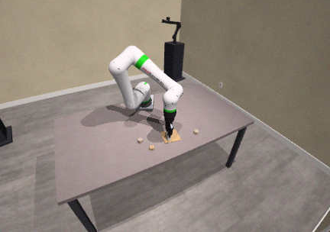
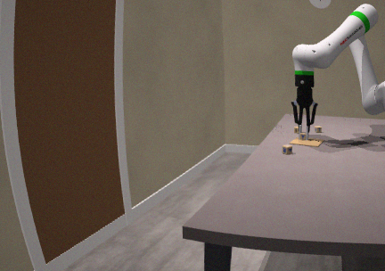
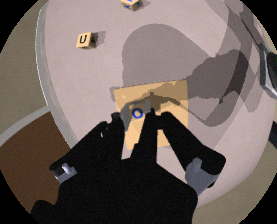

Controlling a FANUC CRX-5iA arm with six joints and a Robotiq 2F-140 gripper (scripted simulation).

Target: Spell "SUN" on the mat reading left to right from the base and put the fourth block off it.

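Now: hand 40 mm to the right of the tan mat, 40 mm above it and 10 mm past it. Round my hand: tan letter block: 170 mm to the right, 20 mm below, 10 mm ahead.
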